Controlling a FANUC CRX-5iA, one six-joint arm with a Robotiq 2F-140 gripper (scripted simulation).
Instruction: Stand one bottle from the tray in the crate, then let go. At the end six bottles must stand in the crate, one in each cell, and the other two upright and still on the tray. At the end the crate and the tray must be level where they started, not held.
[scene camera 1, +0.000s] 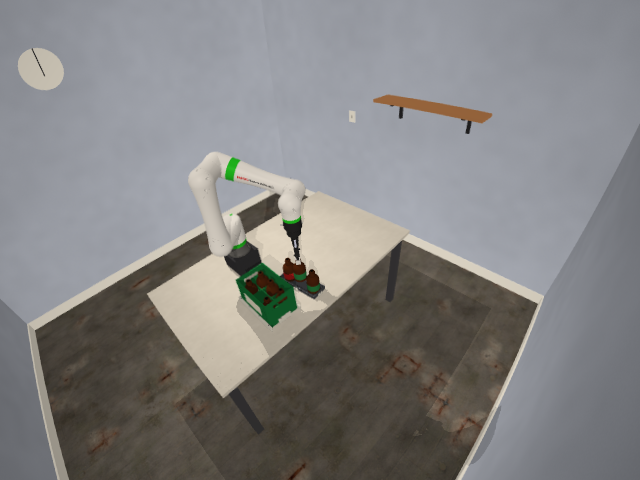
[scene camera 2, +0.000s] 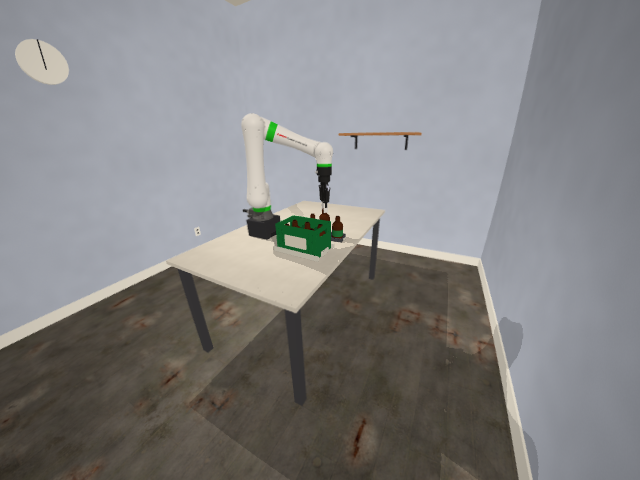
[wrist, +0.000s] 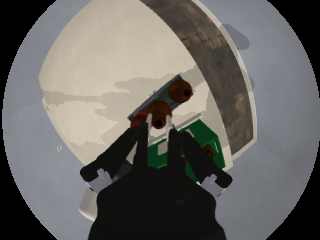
Labels:
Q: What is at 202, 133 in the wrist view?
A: A green crate.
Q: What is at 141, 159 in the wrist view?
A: My gripper.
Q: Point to a green crate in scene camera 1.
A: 271, 315

